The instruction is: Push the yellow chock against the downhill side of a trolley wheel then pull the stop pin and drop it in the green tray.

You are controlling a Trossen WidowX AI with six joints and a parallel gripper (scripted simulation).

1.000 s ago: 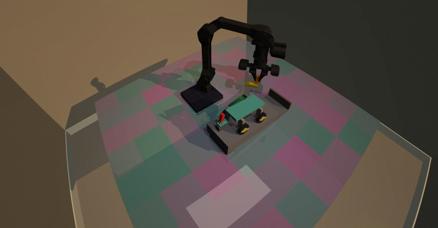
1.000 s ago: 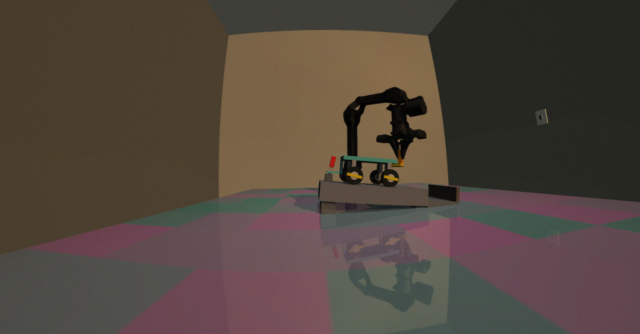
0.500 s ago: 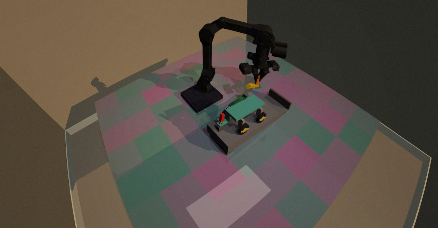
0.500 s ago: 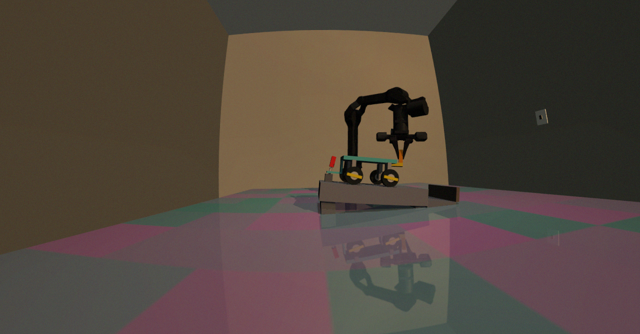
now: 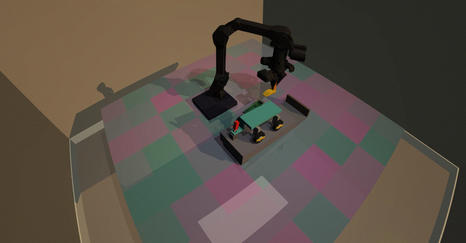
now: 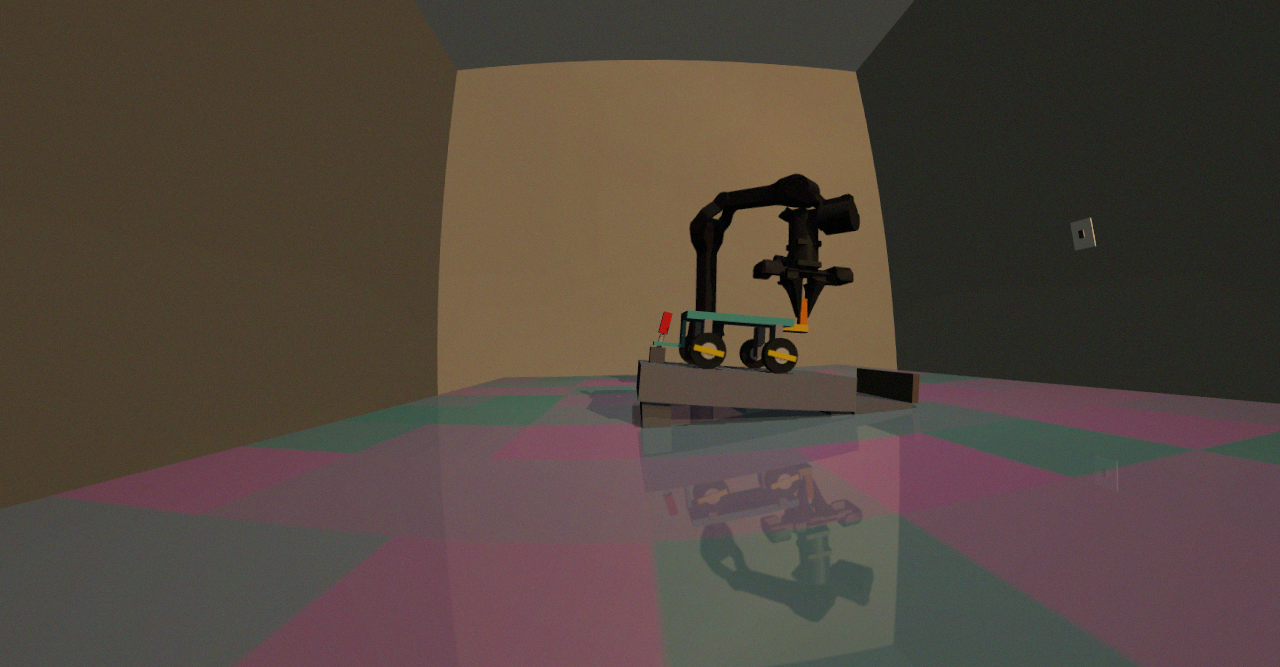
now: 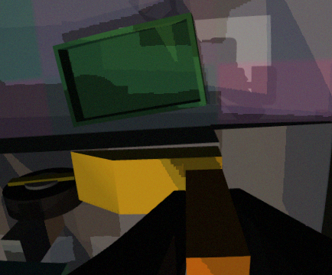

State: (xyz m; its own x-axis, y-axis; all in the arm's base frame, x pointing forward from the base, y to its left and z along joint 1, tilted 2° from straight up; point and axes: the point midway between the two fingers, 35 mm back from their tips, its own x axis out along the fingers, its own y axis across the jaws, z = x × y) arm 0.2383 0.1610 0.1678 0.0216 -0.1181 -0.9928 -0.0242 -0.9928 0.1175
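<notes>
Right now the red-headed stop pin is 6 cm ahead of my gripper tip, 28 cm to the right of it and 2 cm below it. The rest, counted from my gripper tip: yellow chock 2 cm to the right, 1 cm below; dark end wall 9 cm ahead, 11 cm to the left, 13 cm below; green tray 4 cm behind, 7 cm to the right, 16 cm below.
</notes>
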